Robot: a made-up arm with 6 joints.
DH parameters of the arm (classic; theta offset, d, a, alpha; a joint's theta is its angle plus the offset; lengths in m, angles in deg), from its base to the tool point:
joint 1: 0 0.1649 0 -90
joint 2: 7.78 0 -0.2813 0
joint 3: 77.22 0 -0.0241 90
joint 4: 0 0.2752 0 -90
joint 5: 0 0 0 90
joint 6: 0 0.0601 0 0
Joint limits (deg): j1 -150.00..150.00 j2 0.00..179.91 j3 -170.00..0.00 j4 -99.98..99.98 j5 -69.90..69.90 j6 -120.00..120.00
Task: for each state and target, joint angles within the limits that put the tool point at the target. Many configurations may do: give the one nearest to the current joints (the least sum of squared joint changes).
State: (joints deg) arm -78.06 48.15 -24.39 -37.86 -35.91 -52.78
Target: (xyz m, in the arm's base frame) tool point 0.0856 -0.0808 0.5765
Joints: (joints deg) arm -56.06 48.39 -66.91 -40.12 -41.98 -52.78
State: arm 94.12 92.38 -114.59 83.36 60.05 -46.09
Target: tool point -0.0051 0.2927 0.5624
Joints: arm 80.46 84.28 -99.28 79.73 64.83 -46.09
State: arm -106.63 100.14 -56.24 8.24 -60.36 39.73
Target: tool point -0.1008 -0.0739 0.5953
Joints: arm -135.31 55.61 -71.74 19.18 -68.37 39.73
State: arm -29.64 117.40 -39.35 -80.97 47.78 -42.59
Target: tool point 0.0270 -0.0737 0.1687
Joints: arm -31.53 71.04 0.00 -59.64 69.90 -42.59
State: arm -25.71 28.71 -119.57 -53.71 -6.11 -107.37
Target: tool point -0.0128 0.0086 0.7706
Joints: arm -24.26 68.59 -140.41 -53.21 -3.07 -107.37
